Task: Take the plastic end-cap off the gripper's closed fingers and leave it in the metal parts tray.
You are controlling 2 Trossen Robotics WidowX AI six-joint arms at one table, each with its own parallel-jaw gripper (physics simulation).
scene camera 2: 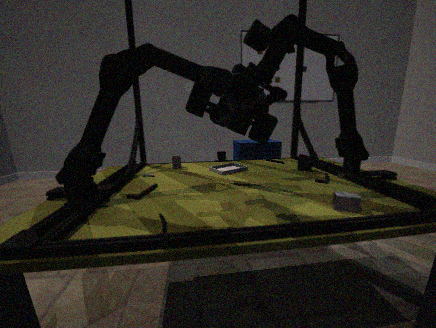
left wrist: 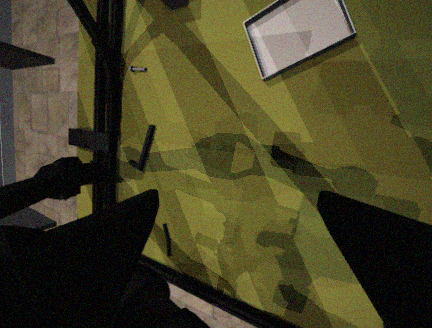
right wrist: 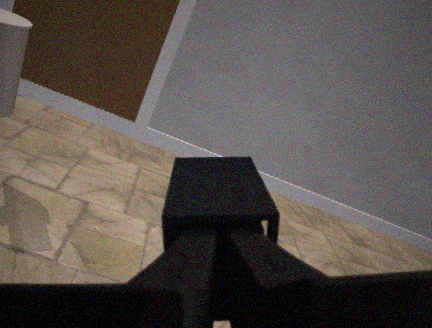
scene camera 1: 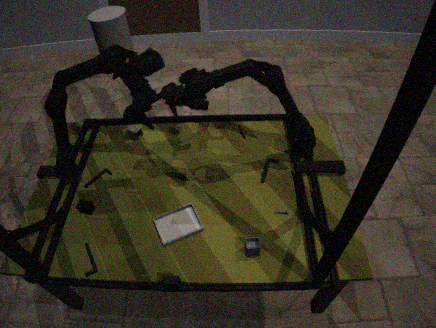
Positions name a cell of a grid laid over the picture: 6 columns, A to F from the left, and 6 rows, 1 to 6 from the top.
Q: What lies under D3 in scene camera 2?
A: My right gripper.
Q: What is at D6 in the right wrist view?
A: My right gripper.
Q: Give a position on a metal parts tray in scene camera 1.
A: C5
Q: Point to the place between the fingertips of my left gripper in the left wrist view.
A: D4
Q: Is my left gripper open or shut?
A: Open.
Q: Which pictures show my left gripper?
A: Scene camera 2, the left wrist view and scene camera 1 only.
